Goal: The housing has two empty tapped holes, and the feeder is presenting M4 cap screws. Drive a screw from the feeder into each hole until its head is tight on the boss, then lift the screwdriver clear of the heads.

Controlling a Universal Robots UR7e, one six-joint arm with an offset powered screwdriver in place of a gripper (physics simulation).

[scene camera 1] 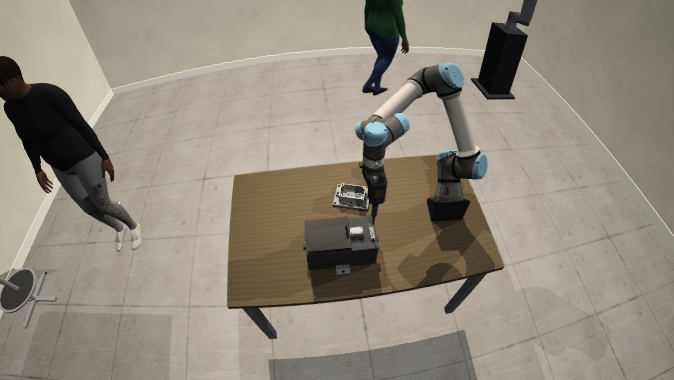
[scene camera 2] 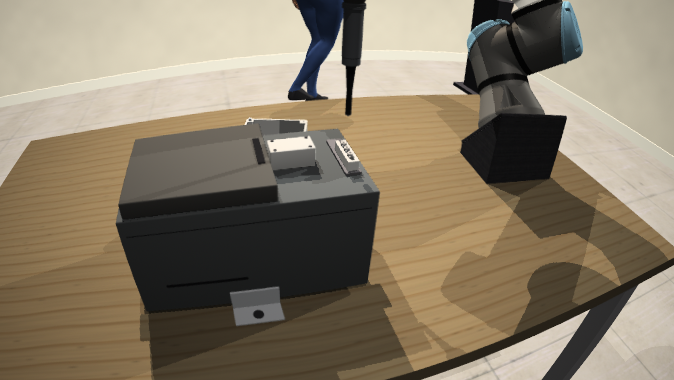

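Note:
The screwdriver (scene camera 1: 374, 220) (scene camera 2: 348, 113) hangs upright with its dark tip pointing down. In the scene camera 2 view the tip stands above and behind the feeder's right rear corner, apart from it. Whether a screw is on the tip is too small to tell. The feeder (scene camera 1: 334, 256) (scene camera 2: 250, 255) is a large dark box with a light screw block (scene camera 1: 372, 233) (scene camera 2: 347, 154) at its right end. The light metal housing (scene camera 1: 342, 202) (scene camera 2: 302, 123) lies behind the feeder; in the scene camera 2 view it is mostly hidden, and its two tapped holes cannot be made out.
A white block (scene camera 1: 356, 231) (scene camera 2: 292, 152) sits on the feeder top. A bracket (scene camera 1: 342, 270) (scene camera 2: 241, 316) is at its front foot. The arm's black base (scene camera 1: 448, 210) (scene camera 2: 522, 150) stands right on the table (scene camera 1: 270, 280) (scene camera 2: 425, 210). Two people (scene camera 1: 55, 125) (scene camera 1: 384, 30) are on the floor.

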